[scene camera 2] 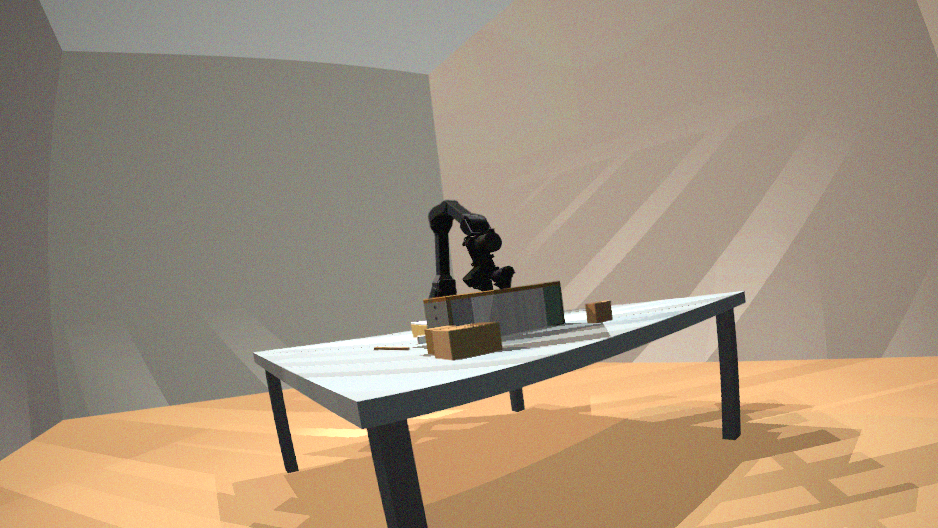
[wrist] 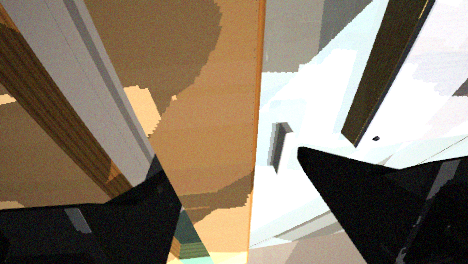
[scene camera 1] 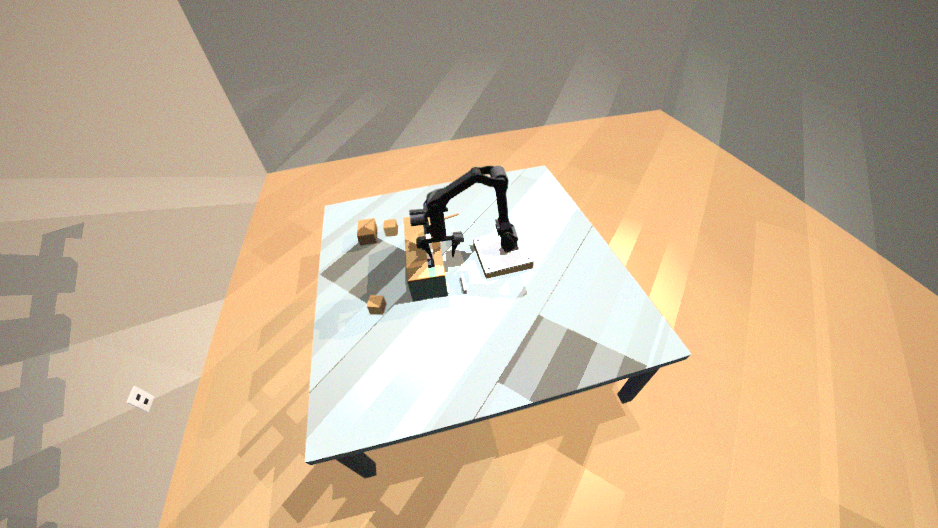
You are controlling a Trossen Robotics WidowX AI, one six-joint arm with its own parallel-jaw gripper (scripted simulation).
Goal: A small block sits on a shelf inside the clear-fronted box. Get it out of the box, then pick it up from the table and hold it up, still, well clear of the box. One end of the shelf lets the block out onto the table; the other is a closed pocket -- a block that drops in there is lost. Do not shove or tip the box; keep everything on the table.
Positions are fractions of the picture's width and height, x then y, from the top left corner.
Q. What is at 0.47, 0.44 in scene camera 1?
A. My gripper.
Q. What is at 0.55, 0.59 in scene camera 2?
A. A box.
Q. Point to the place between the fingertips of my gripper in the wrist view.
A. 0.52, 0.60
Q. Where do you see a box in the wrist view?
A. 0.21, 0.37
